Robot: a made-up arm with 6 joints. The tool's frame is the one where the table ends. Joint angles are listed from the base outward.
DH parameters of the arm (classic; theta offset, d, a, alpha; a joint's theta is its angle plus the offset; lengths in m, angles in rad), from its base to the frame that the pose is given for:
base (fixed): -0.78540 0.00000 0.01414 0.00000
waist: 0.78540 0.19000 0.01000 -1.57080
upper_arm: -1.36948 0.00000 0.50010 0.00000
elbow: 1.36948 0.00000 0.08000 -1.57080
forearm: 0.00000 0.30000 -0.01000 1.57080
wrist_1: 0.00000 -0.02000 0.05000 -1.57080
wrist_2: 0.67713 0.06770 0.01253 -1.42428
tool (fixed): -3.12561 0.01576 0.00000 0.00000
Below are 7 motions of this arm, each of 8 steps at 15 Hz.
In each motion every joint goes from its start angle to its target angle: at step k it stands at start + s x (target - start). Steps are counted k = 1, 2, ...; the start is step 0. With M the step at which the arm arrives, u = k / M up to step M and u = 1 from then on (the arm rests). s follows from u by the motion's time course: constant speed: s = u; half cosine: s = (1 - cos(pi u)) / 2; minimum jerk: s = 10 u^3 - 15 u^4 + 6 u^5.
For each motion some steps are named. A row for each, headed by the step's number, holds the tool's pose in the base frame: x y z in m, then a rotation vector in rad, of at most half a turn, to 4 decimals.
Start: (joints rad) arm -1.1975 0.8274 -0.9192 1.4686 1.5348 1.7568
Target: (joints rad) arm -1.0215 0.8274 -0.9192 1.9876 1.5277 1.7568
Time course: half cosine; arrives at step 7
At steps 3, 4, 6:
3: 0.3133 -0.4642 0.1229 0.3327 0.7646 -1.1040
4: 0.3354 -0.4600 0.1237 0.3721 0.7523 -1.1720
6: 0.3676 -0.4525 0.1248 0.4330 0.7328 -1.2749

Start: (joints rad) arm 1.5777 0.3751 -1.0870 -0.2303 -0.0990 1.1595
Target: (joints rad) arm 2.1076 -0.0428 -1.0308 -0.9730 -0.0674 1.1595
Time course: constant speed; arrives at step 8
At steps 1, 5, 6, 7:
1: -0.0160 0.5859 0.4358 -0.1627 2.9480 -0.8711
5: -0.1623 0.4927 0.5440 -0.6899 2.5639 -0.4543
6: -0.1906 0.4607 0.5681 -0.7864 2.4578 -0.3424
7: -0.2148 0.4261 0.5908 -0.8698 2.3497 -0.2284

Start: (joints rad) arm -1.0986 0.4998 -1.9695 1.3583 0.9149 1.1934
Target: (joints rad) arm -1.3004 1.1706 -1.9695 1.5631 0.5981 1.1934
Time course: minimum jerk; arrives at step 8
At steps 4, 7, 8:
4: 0.3296 -0.7426 0.3315 -1.2781 -0.2006 -1.5661
7: 0.2508 -0.7807 0.0730 -1.1827 0.2800 -1.6840
8: 0.2477 -0.7804 0.0645 -1.1791 0.2964 -1.6865

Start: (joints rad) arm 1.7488 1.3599 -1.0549 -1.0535 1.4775 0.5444
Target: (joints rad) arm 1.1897 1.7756 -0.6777 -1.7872 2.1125 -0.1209
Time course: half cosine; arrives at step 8
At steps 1, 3, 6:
1: 0.0213 0.4668 -0.1640 -0.6770 -0.3965 -1.8821
3: 0.0995 0.4010 -0.2043 -0.9113 -0.8639 -1.7569
6: 0.1818 0.2414 -0.2625 -1.3748 -1.5640 -1.2165

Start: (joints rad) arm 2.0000 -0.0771 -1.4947 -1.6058 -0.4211 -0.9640
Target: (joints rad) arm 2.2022 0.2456 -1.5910 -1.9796 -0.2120 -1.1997
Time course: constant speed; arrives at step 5
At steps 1, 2, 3, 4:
1: -0.2651 0.3531 0.7679 -0.0369 -0.4898 0.8334
2: -0.2980 0.3748 0.7382 -0.0498 -0.6164 0.8343
3: -0.3316 0.3931 0.7063 -0.0544 -0.7458 0.8377
4: -0.3654 0.4080 0.6723 -0.0502 -0.8773 0.8432

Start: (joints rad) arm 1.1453 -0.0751 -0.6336 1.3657 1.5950 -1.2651
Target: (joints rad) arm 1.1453 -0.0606 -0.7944 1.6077 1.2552 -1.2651
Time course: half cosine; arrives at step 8
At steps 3, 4, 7, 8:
3: 0.0963 0.3505 0.4433 1.5874 -2.4883 0.1896
4: 0.1050 0.3614 0.4511 1.5037 -2.5785 0.1699
7: 0.1261 0.3842 0.4715 1.2760 -2.7713 0.1197
8: 0.1279 0.3859 0.4732 1.2558 -2.7854 0.1155

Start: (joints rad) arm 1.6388 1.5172 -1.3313 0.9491 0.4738 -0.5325
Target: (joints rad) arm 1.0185 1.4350 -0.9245 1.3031 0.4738 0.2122
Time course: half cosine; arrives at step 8
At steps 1, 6, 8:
1: 0.0191 0.4735 -0.2749 0.9375 -1.7974 2.3100
6: 0.1888 0.3198 -0.2114 -0.5153 -1.0309 1.8615
8: 0.2058 0.2899 -0.1974 -0.6972 -0.8452 1.7365

